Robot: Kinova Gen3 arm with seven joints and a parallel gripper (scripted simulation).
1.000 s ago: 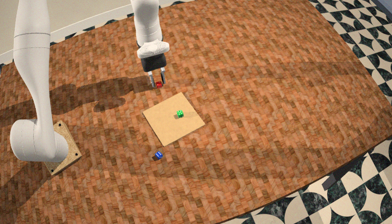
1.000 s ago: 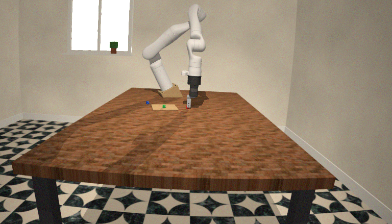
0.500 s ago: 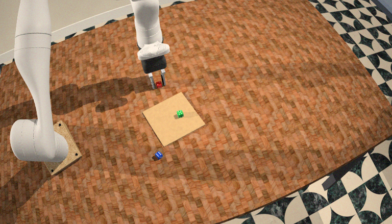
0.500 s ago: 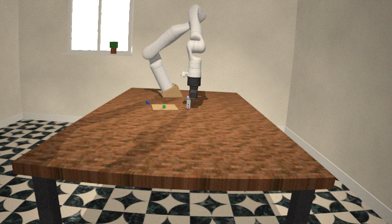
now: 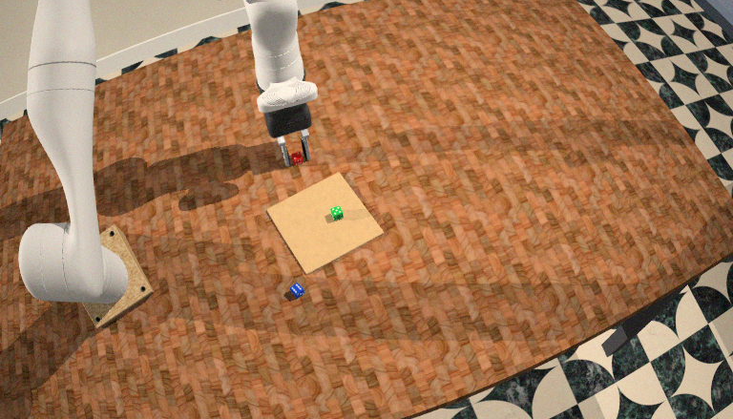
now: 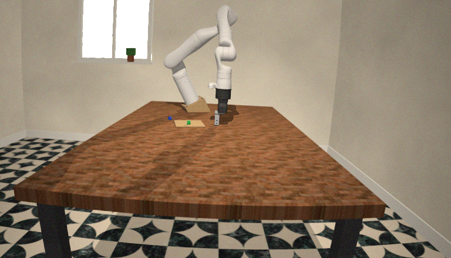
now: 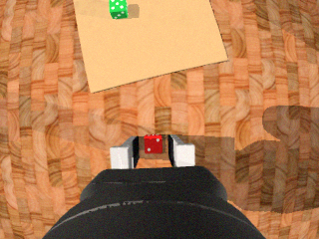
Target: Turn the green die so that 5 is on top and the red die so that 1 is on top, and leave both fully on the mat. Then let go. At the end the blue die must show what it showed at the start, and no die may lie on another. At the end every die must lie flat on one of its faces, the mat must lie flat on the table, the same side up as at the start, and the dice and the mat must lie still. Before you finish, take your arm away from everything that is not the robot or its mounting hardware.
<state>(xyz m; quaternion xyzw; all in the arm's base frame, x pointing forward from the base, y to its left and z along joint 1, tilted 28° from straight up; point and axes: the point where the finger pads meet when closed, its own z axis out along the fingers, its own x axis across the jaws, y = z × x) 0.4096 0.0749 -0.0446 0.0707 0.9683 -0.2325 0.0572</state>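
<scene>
My hand is 1 cm above the red die. The rest, counted from my hand: tan mat: 14 cm to the right, 2 cm below, 2 cm behind; then green die: 14 cm to the right, 1 cm below, 1 cm ahead; then blue die: 23 cm to the right, 11 cm behind, 1 cm below.
</scene>
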